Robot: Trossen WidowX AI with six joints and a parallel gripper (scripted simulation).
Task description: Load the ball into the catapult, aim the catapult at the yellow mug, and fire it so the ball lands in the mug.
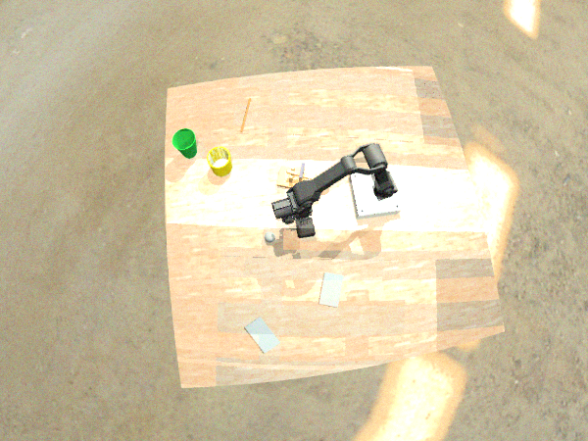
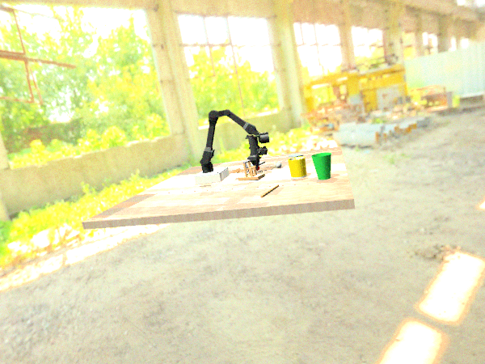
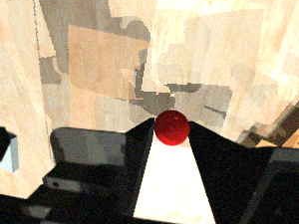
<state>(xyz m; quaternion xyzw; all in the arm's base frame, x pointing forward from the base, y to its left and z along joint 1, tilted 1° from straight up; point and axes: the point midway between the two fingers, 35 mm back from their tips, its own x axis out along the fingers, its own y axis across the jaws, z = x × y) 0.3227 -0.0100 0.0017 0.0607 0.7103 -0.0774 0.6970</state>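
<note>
My gripper tip is now 12 cm to the left of the catapult, 6 cm past it and 3 cm below it. Also, from my gripper tip: small grey ball 14 cm ahead, 3 cm to the left; yellow mug 30 cm to the right, 23 cm ahead, 1 cm above; red ball 1 cm above.
</note>
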